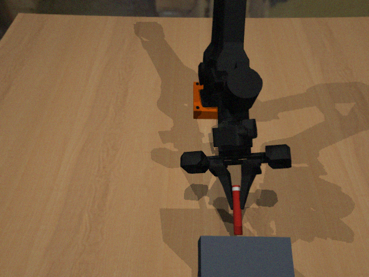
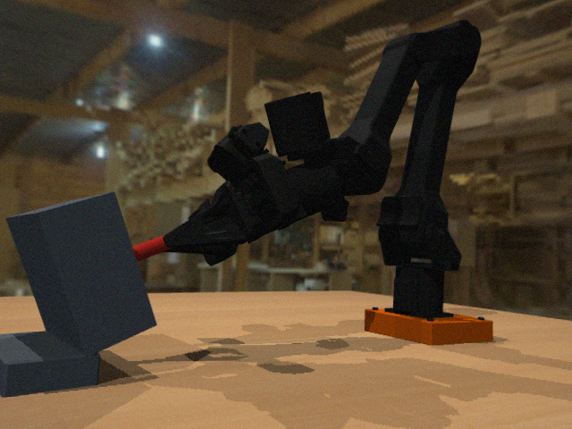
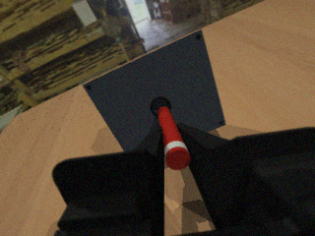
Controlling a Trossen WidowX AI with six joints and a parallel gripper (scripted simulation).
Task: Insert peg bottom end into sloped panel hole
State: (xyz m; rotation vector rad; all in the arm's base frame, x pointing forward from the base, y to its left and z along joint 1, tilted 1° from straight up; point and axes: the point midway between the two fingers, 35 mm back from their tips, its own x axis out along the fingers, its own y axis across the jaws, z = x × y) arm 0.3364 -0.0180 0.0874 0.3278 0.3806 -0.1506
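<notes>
Now: gripper tip 20 mm past the round red peg and 10 mm below it. The rest, counted from my gripper tip: sloped panel (70 mm ahead, 10 mm to the right, 20 mm below); then low foot (100 mm ahead, 10 mm to the right, 90 mm below).
</notes>
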